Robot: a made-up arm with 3 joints. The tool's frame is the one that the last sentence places.
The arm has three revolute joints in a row. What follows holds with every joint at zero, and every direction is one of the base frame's. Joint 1 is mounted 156.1 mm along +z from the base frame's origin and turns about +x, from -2.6 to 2.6 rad. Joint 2 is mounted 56 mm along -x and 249.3 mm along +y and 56.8 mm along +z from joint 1 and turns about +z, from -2.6 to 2.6 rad. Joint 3 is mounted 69.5 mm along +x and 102.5 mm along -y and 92.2 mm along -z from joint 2 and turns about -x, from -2.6 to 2.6 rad. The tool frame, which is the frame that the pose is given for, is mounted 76.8 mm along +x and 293 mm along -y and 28.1 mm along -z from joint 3; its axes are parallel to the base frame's.
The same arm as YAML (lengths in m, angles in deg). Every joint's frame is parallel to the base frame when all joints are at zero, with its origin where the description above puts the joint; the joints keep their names.
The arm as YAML. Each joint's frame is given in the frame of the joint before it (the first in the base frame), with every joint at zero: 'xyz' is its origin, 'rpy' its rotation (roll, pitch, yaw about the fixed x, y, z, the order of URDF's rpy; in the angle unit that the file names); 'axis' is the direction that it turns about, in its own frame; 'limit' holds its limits. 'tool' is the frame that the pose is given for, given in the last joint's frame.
units:
  length: m
  angle: deg
joints:
  - name: joint 1
    type: revolute
    origin:
      xyz: [0.0, 0.0, 0.1561]
      rpy: [0.0, 0.0, 0.0]
    axis: [1.0, 0.0, 0.0]
    limit:
      lower: -148.97
      upper: 148.97
  - name: joint 2
    type: revolute
    origin:
      xyz: [-0.056, 0.2493, 0.0568]
      rpy: [0.0, 0.0, 0.0]
    axis: [0.0, 0.0, 1.0]
    limit:
      lower: -148.97
      upper: 148.97
  - name: joint 3
    type: revolute
    origin:
      xyz: [0.0695, -0.1025, -0.0922]
      rpy: [0.0, 0.0, 0.0]
    axis: [-1.0, 0.0, 0.0]
    limit:
      lower: -148.97
      upper: 148.97
tool:
  origin:
    xyz: [0.0768, -0.293, -0.0281]
    rpy: [0.0, 0.0, 0.0]

